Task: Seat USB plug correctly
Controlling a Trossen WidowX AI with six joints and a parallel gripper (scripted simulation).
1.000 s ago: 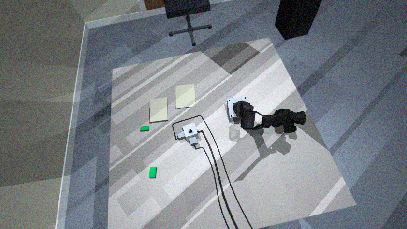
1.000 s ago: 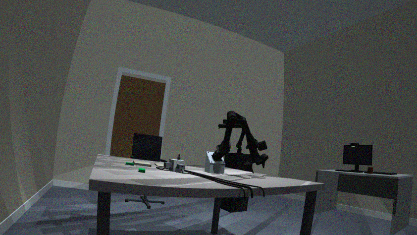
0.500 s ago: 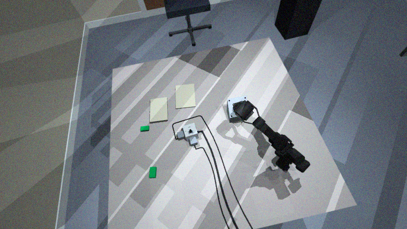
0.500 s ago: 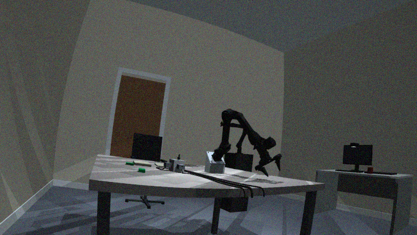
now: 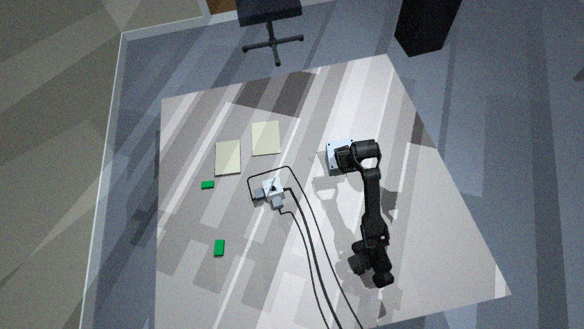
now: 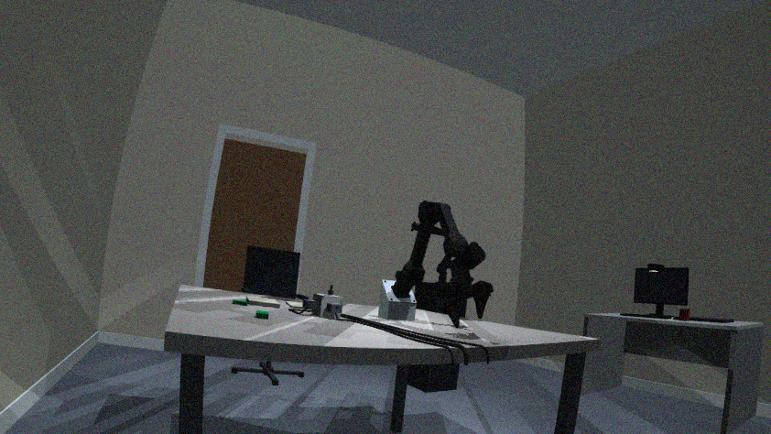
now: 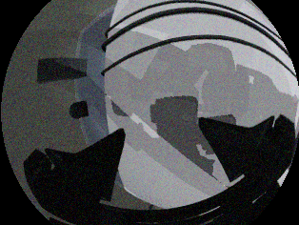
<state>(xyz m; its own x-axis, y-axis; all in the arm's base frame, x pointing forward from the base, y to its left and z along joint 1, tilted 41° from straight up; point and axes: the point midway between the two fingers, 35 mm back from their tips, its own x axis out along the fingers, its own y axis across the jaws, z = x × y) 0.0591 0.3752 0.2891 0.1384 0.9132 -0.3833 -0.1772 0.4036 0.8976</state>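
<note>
Now: the dark USB plug 420 mm to the right of my gripper tip, 260 mm ahead of it and 50 mm above it.
</note>
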